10 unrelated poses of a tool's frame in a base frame.
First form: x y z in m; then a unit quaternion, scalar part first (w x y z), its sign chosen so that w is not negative.
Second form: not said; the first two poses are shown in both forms.
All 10 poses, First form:
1: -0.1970, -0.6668, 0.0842, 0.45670, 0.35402, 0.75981, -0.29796
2: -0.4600, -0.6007, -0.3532, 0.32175, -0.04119, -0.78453, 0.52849
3: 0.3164, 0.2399, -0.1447, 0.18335, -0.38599, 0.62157, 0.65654
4: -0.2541, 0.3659, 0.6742, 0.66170, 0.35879, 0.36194, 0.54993
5: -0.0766, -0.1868, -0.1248, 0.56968, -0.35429, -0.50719, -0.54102
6: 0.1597, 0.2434, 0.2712, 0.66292, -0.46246, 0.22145, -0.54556
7: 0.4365, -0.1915, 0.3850, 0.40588, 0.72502, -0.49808, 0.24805
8: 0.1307, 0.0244, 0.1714, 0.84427, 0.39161, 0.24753, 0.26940
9: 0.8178, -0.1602, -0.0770, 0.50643, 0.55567, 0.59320, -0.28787
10: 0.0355, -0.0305, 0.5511, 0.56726, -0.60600, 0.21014, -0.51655
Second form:
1: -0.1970, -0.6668, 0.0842, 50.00, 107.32, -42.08
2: -0.4600, -0.6007, -0.3532, -6.20, -118.04, 79.52
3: 0.3164, 0.2399, -0.1447, -62.38, 100.45, 106.10
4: -0.2541, 0.3659, 0.6742, 46.49, 46.89, 71.25
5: -0.0766, -0.1868, -0.1248, -47.65, -68.22, -72.77
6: 0.1597, 0.2434, 0.2712, -59.89, 28.68, -70.65
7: 0.4365, -0.1915, 0.3850, 104.80, -72.00, 35.86
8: 0.1307, 0.0244, 0.1714, 47.36, 29.94, 32.58
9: 0.8178, -0.1602, -0.0770, 76.78, 81.97, -39.78
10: 0.0355, -0.0305, 0.5511, -81.59, 28.29, -69.55
